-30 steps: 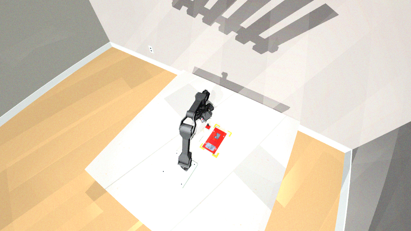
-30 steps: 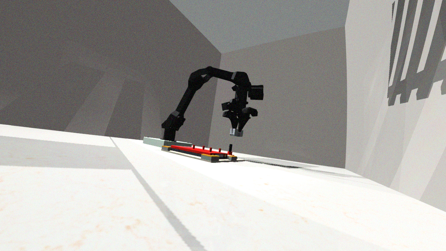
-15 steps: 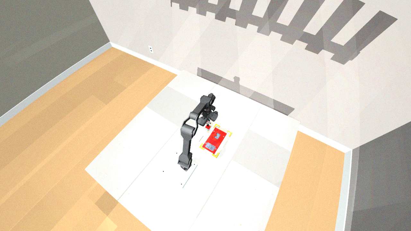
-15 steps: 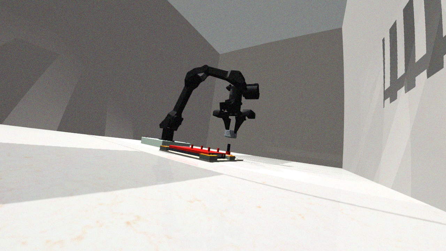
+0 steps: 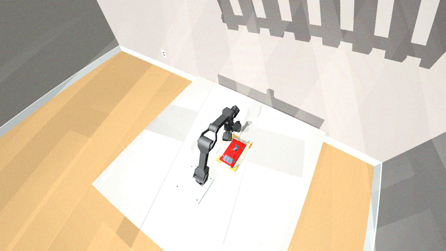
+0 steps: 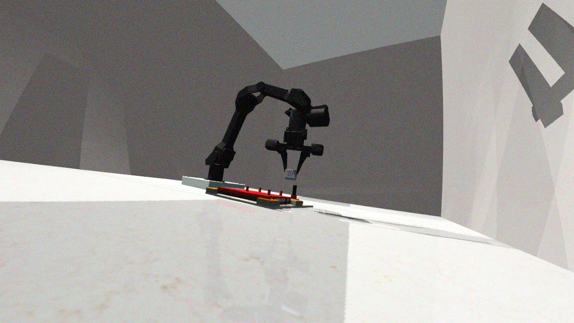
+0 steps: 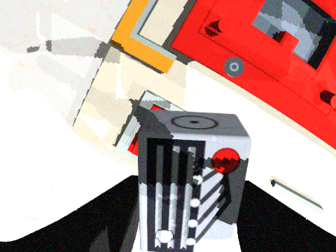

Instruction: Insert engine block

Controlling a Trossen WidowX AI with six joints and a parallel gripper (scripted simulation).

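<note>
Right now my gripper tip is 20 mm to the right of the black peg and 60 mm above it. From my gripper tip the other things lie so: engine block 10 mm below.
</note>
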